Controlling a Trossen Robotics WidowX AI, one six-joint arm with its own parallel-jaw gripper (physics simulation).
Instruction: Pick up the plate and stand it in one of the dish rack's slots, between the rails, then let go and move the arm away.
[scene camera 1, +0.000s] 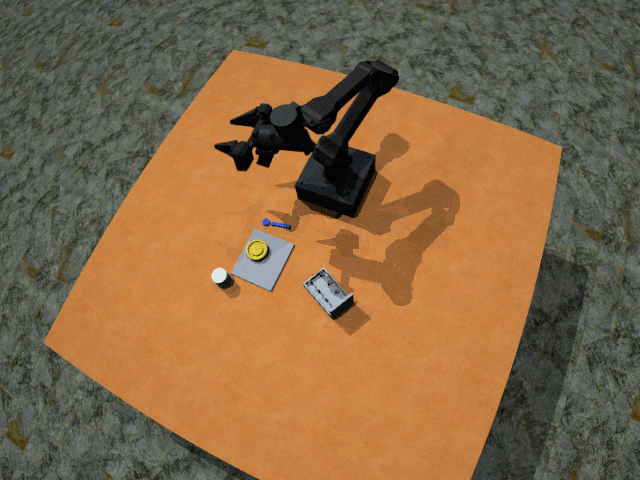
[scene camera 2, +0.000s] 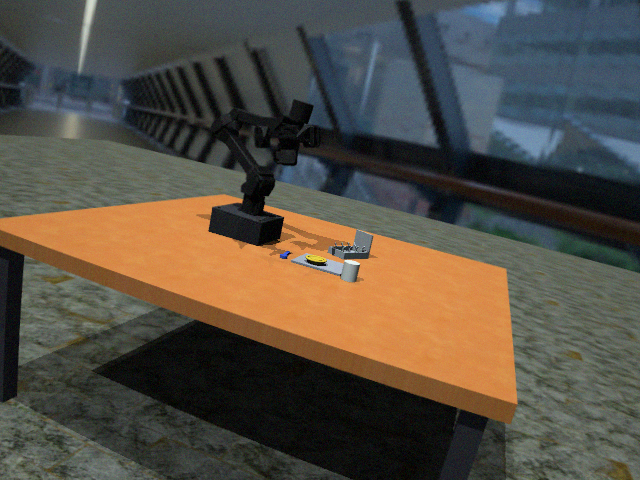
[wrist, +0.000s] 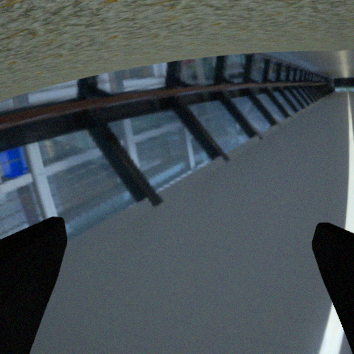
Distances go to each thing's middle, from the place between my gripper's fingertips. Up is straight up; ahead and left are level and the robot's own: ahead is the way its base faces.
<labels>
I see the grey mat (scene camera 1: 264, 273) 330 mm below my hand, 140 mm to the left of it and 130 mm ahead of it. Round my hand: grey dish rack (scene camera 1: 322, 286) (360 mm to the left, 300 mm below, 110 mm ahead).
</labels>
